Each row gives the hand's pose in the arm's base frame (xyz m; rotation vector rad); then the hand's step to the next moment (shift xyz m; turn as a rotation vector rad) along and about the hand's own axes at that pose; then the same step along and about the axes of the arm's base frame.
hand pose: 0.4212 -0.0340 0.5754 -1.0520 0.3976 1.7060
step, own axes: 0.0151 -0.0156 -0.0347 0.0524 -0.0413 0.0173
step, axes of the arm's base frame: 0.0285 -0.0088 -0.0280 0.0253 0.0599 -0.0230
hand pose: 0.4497 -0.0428 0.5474 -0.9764 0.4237 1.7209
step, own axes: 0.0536 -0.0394 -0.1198 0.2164 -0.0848 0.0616
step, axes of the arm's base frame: 0.0785 -0.0347 -0.1069 0.0302 0.2083 -0.1162
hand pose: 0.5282 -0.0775 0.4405 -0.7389 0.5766 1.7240
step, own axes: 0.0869 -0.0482 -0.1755 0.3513 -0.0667 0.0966
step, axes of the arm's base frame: 0.0629 -0.0537 -0.1839 -0.0188 0.3172 -0.1904
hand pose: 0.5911 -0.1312 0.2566 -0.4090 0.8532 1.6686
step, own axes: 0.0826 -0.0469 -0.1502 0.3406 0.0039 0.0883
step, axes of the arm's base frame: -0.0042 -0.0474 -0.1712 -0.0839 0.2985 -0.1664
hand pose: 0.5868 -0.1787 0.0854 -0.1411 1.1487 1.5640
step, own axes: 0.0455 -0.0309 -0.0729 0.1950 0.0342 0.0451
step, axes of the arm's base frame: -0.0257 -0.0242 -0.0842 -0.0764 0.1705 -0.0795
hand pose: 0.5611 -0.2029 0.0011 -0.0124 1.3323 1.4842
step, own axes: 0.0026 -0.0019 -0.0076 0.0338 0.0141 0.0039
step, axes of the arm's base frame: -0.0043 -0.0040 -0.0057 -0.0212 0.0286 -0.0095
